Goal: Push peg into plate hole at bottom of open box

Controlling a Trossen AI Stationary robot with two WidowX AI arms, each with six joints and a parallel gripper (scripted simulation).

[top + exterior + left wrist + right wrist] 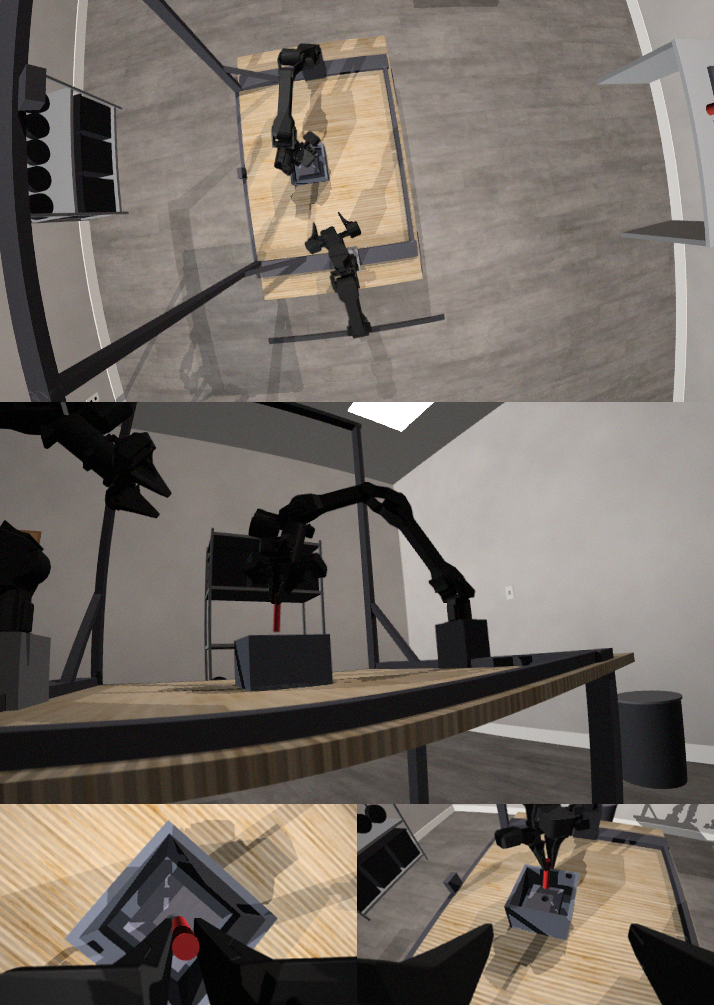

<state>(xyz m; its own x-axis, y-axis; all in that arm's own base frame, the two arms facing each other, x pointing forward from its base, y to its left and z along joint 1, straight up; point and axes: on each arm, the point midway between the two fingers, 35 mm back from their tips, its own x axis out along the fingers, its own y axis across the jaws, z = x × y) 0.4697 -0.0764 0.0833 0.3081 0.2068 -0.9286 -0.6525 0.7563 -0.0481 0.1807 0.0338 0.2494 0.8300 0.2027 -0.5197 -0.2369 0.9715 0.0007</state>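
Now: left hand 10 mm to the left of the red peg and 50 mm above it. Also, from my left hand: plate (160 mm below); then box (180 mm below).
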